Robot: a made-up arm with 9 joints. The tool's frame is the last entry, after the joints.
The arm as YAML. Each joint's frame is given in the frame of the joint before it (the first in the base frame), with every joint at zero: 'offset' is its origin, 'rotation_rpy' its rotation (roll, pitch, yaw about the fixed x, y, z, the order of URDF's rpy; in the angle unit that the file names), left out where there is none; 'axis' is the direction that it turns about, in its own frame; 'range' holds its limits. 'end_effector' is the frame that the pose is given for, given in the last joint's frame.
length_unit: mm
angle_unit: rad
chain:
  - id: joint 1
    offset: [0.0, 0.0, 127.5]
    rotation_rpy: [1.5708, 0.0, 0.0]
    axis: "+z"
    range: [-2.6, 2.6]
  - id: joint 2
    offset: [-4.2, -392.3, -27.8]
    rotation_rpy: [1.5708, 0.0, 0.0]
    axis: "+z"
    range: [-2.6, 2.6]
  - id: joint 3
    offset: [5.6, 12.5, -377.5]
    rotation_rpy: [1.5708, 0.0, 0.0]
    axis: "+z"
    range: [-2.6, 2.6]
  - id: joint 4
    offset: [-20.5, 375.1, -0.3]
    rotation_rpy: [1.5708, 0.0, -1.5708]
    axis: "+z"
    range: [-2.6, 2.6]
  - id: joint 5
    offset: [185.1, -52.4, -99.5]
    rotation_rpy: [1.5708, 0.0, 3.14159]
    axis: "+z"
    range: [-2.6, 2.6]
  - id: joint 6
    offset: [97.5, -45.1, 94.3]
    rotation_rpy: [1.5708, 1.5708, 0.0]
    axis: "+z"
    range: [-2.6, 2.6]
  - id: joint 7
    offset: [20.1, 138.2, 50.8]
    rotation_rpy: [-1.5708, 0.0, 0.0]
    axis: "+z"
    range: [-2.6, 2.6]
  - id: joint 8
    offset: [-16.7, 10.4, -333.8]
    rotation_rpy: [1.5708, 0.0, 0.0]
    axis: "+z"
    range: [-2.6, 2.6]
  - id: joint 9
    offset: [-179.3, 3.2, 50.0]
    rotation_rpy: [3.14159, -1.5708, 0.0]
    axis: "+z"
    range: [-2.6, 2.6]
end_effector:
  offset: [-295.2, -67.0, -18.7]
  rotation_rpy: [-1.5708, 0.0, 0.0]
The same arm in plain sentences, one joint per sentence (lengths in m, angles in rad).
The arm has nine revolute joints in a row. What follows holds with every joint at zero, and every direction is one of the base frame's.
The first joint sits 0.1275 m along +z from the base frame's origin and turns about -y, from -2.6000 to 2.6000 rad.
The second joint sits 0.0042 m along -x and 0.0278 m along +y and 0.3923 m along -z from the first joint and turns about -z, from -2.6000 to 2.6000 rad.
The third joint sits 0.0056 m along +x and 0.0125 m along -y and 0.3775 m along +z from the second joint and turns about +y, from -2.6000 to 2.6000 rad.
The fourth joint sits 0.0205 m along -x and 0.0003 m along -y and 0.3751 m along -z from the third joint and turns about -x, from -2.6000 to 2.6000 rad.
The fifth joint sits 0.0995 m along +x and 0.0524 m along -y and 0.1851 m along +z from the fourth joint and turns about +y, from -2.6000 to 2.6000 rad.
The sixth joint sits 0.0451 m along +x and 0.0943 m along +y and 0.0975 m along -z from the fifth joint and turns about +x, from -2.6000 to 2.6000 rad.
The seventh joint sits 0.0508 m along +x and 0.0201 m along -y and 0.1382 m along -z from the sixth joint and turns about -z, from -2.6000 to 2.6000 rad.
The eighth joint sits 0.0104 m along -x and 0.0167 m along +y and 0.3338 m along +z from the seventh joint and turns about +x, from -2.6000 to 2.6000 rad.
The ninth joint sits 0.0500 m along +x and 0.1793 m along +y and 0.0032 m along -z from the eighth joint and turns about -y, from -2.6000 to 2.6000 rad.
The tool frame, which is the frame that the pose is given for, sits 0.2952 m along -x and 0.0187 m along +y and 0.0670 m along -z from the ninth joint; its axes are the base frame's turned by roll 0.0000, pitch 0.0000 and yaw 0.0000 rad (as in URDF: about the fixed x, then y, then z).

